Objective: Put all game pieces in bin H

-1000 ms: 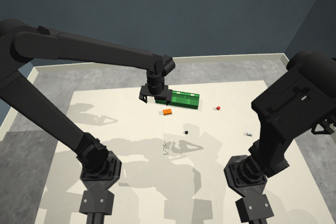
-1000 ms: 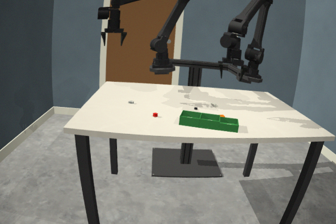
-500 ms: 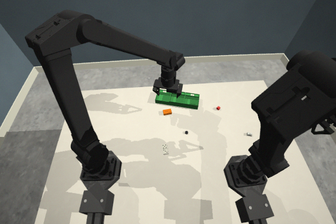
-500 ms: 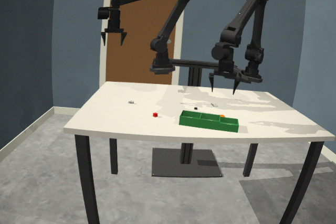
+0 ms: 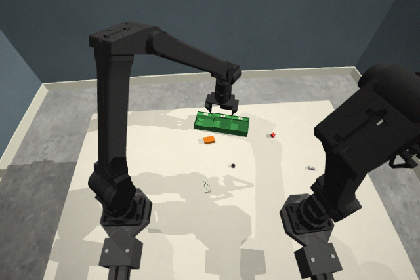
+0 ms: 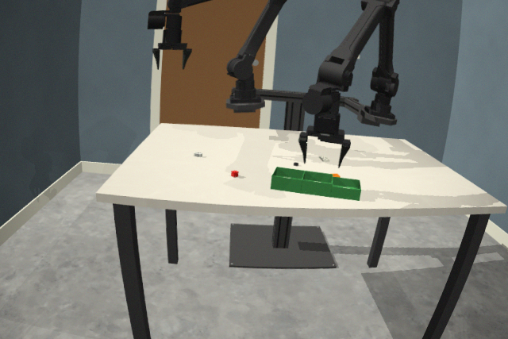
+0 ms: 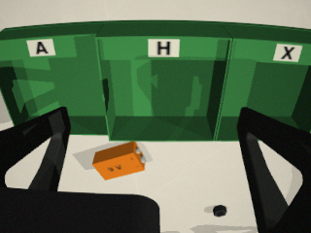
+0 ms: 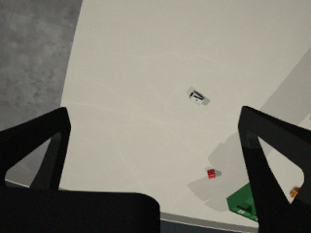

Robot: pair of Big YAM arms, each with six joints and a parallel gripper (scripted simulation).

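The white domino lies 320 mm behind my left hand, 80 mm below it and 60 mm to the left of it. Also, from my left hand: green bin row 70 mm below, 10 mm behind; orange block 100 mm behind, 80 mm below, 40 mm to the left; black piece 220 mm behind, 80 mm below, 50 mm to the right.
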